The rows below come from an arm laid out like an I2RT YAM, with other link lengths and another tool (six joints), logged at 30 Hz.
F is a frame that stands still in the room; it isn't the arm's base.
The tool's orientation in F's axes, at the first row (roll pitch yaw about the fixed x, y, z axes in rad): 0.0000, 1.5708, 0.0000
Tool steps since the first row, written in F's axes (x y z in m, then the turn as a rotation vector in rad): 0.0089, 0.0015, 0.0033, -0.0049, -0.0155, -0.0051; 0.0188, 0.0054, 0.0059, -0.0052, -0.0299, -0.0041; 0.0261, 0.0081, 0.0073, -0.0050, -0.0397, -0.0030; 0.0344, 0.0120, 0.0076, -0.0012, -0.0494, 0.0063; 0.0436, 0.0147, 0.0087, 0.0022, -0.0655, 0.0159; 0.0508, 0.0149, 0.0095, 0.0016, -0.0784, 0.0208; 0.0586, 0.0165, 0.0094, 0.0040, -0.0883, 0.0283; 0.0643, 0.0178, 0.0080, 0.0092, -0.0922, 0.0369; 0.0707, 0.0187, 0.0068, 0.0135, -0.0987, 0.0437; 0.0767, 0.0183, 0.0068, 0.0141, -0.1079, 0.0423; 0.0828, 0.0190, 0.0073, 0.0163, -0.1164, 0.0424; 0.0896, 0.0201, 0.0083, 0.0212, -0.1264, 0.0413
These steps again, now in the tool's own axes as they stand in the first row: -0.0033, 0.0015, 0.0089, 0.0051, -0.0155, -0.0049; -0.0059, 0.0054, 0.0188, 0.0041, -0.0299, -0.0052; -0.0073, 0.0081, 0.0261, 0.0030, -0.0397, -0.0050; -0.0076, 0.0120, 0.0344, -0.0063, -0.0494, -0.0012; -0.0087, 0.0147, 0.0436, -0.0159, -0.0655, 0.0022; -0.0095, 0.0149, 0.0508, -0.0208, -0.0784, 0.0016; -0.0094, 0.0165, 0.0586, -0.0283, -0.0883, 0.0040; -0.0080, 0.0178, 0.0643, -0.0369, -0.0922, 0.0092; -0.0068, 0.0187, 0.0707, -0.0437, -0.0987, 0.0135; -0.0068, 0.0183, 0.0767, -0.0423, -0.1079, 0.0141; -0.0073, 0.0190, 0.0828, -0.0424, -0.1164, 0.0163; -0.0083, 0.0201, 0.0896, -0.0413, -0.1264, 0.0212
